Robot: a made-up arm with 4 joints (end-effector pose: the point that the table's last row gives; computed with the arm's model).
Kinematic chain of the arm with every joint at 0, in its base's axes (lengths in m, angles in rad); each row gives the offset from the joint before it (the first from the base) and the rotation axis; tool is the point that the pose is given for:
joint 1: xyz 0 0 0.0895 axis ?
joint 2: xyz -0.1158 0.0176 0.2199 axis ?
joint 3: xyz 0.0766 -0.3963 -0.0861 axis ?
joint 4: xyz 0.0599 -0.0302 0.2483 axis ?
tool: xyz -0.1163 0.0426 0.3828
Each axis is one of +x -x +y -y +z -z.
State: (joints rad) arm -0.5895 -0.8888 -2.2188 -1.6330
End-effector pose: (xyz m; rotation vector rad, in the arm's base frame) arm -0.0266 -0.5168 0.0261 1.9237 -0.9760 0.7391
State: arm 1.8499 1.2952 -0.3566 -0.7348
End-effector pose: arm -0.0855 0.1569 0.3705 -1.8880 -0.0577 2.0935
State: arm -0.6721 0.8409 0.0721 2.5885
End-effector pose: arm -0.5730 -0.3640 0.1875 2.6079 -0.6019 -1.3382
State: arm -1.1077 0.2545 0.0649 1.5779
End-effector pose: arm -0.7479 -0.3150 0.4734 1.5858 -0.7376 -1.0389
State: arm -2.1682 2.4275 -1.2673 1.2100
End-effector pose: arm -0.1438 -0.0579 -0.0036 2.3169 1.2579 -0.8339
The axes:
joint 1: +z
joint 2: +y
joint 3: +x
joint 4: +x

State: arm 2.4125 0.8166 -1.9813 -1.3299
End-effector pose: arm 0.5264 -0.1410 -0.0666 0.7462 2.1945 -0.1733
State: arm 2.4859 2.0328 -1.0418 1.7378
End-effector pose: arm 0.0640 0.4457 0.1191 -1.7407 1.0643 0.9344
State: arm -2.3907 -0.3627 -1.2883 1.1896
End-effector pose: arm 0.1249 0.2104 0.6801 -0.4797 -0.0541 -2.3737
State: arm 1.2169 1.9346 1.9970 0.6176
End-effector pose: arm 0.5579 -0.8609 0.4776 0.7658 1.1455 -1.3296
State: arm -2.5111 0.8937 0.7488 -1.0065
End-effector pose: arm -0.4444 0.2094 0.5659 0.9716 0.6356 -2.1788
